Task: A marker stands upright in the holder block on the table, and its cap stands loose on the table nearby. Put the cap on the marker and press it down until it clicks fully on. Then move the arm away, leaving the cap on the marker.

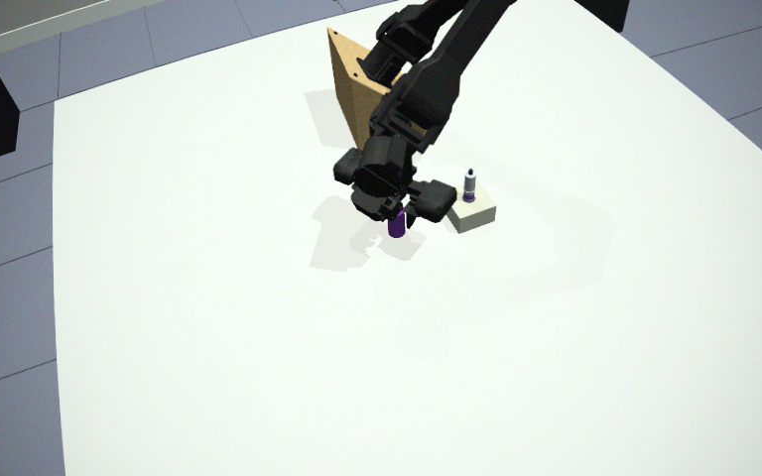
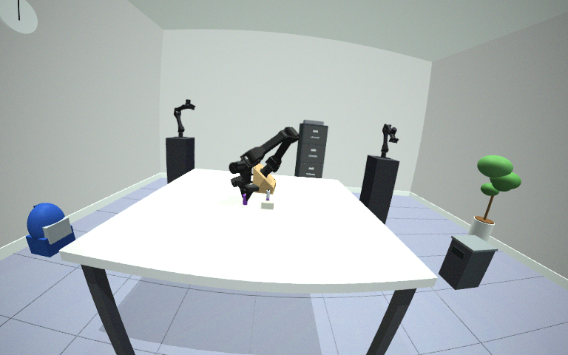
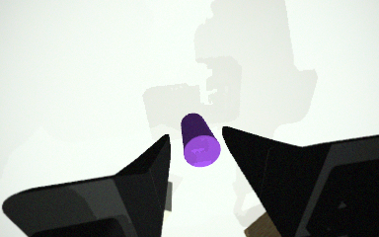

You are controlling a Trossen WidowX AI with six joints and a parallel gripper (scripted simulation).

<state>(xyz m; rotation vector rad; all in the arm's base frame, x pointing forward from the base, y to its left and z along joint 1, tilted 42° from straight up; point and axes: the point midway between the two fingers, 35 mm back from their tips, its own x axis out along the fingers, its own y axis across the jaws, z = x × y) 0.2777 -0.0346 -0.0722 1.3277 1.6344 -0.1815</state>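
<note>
Now: gripper tip right at the purple cap.
</note>
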